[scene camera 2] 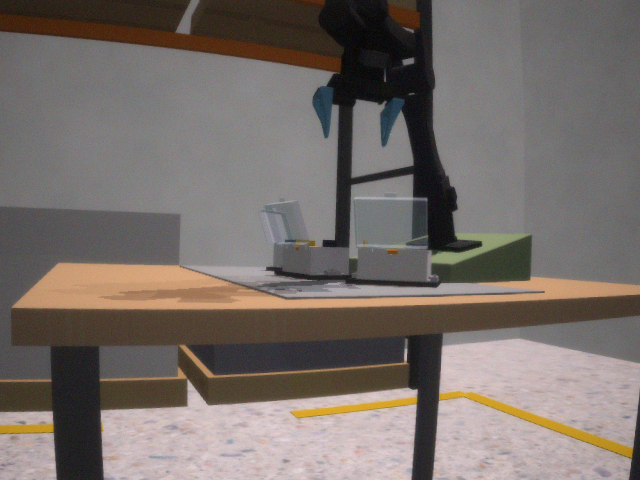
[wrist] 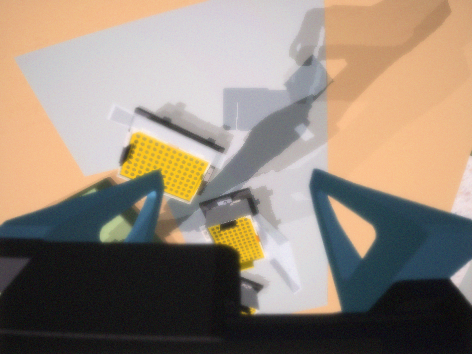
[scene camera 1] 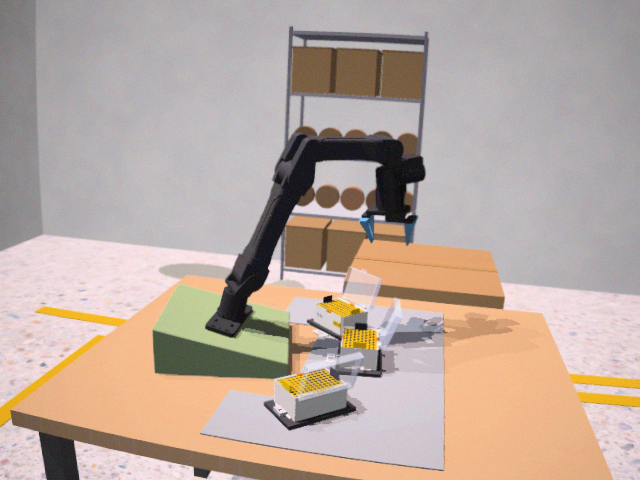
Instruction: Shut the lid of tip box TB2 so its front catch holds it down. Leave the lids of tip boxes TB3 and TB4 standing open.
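Places are measured from the arm's base along level axes (x ahead, y left, z up), in millimetres.
Pixels of known places: gripper, fingertip midpoint: (scene camera 2: 355, 141) (wrist: 236, 177) (scene camera 1: 389, 244); arm's base at its link origin: (scene camera 2: 442, 246) (scene camera 1: 229, 318).
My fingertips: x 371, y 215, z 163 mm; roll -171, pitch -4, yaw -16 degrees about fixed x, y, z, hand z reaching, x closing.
For each thing: its top centre in the pictures, then the offset to it from my fingertips. "*": a spot on its surface instead. Level surfaces: height alone.
- back box at its top centre: (wrist: 161, 173) (scene camera 1: 341, 302) dz -158, dx -115, dy -42 mm
- middle box at its top centre: (wrist: 238, 250) (scene camera 2: 315, 239) (scene camera 1: 360, 332) dz -158, dx -51, dy -229 mm
- front box at a spot on its surface: (scene camera 1: 310, 395) * dz -159, dx -123, dy -544 mm
- grey mat at its surface level: dz -233 mm
- wooden table at its surface level: dz -236 mm
Three white tip boxes with yellow decks stand with clear lids upright; their labels are unreadable, so I cannot tell which is TB2, TB3 or TB4. The back box (scene camera 1: 341, 308) (scene camera 2: 391, 266) (wrist: 164, 165) has its lid (scene camera 1: 363, 287) (scene camera 2: 387, 223) raised. The middle box (scene camera 1: 359, 339) (scene camera 2: 325, 260) (wrist: 235, 239) has its lid (scene camera 1: 391, 325) on the right. The front box (scene camera 1: 310, 395) has its lid (scene camera 1: 353, 366) open; in the wrist view a third box is mostly hidden by the gripper body. My gripper (scene camera 1: 389, 242) (scene camera 2: 355, 140) (wrist: 236, 177) is open and empty, high above the boxes.
The boxes stand on a grey mat (scene camera 1: 403, 434) (wrist: 75, 75) on the wooden table (scene camera 1: 506, 413). The arm's base sits on a green wedge (scene camera 1: 217, 353) (scene camera 2: 496, 258) left of the mat in scene camera 1. A shelf rack (scene camera 1: 357, 97) with cartons stands behind.
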